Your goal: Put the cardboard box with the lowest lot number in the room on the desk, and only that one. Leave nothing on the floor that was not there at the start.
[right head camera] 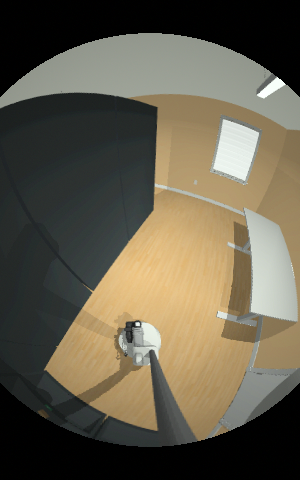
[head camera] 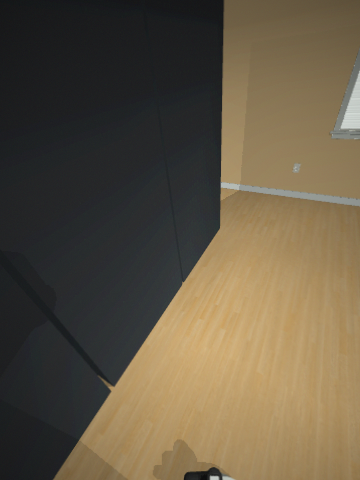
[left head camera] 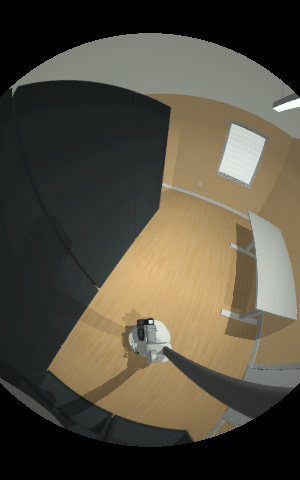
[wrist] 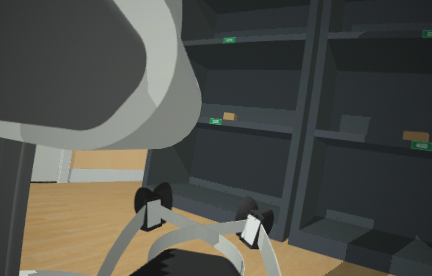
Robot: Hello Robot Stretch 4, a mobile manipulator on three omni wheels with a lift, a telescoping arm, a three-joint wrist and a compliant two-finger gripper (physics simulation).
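Frame: origin at the robot's base, x right, y ahead, z up, level; metres.
Seen in the pictures: gripper, between the fingertips: (right head camera: 130,356) (left head camera: 142,354) (wrist: 204,205).
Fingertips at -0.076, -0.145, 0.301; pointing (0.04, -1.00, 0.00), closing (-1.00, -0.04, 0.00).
Note:
Offsets run from my fingertips to a thing's top centre, as dx, dy, dz. Level surfaces: height alone.
A small cardboard box {-0.019, -1.305, +0.255} (wrist: 229,116) sits on a middle shelf of the left dark shelf unit in the wrist view, beside a green label. A second cardboard box {-0.823, -0.863, +0.255} (wrist: 416,135) sits on a shelf of the right unit, above another green label. No lot number is readable on either. My gripper (wrist: 204,205) is open, with its two fingertips well apart and no object between them; both boxes are beyond it and higher in the picture. A white-topped desk {dz +0.391} (left head camera: 275,270) (right head camera: 272,265) stands along the right wall in the left and right head views.
Tall dark panels (head camera: 100,175) (left head camera: 95,165) (right head camera: 80,165) stand close on the left. The dark shelf unit (wrist: 301,100) has an upright between its bays. A window (left head camera: 242,152) (right head camera: 236,150) is in the far wall. Grey-white furniture (right head camera: 245,395) stands at the lower right.

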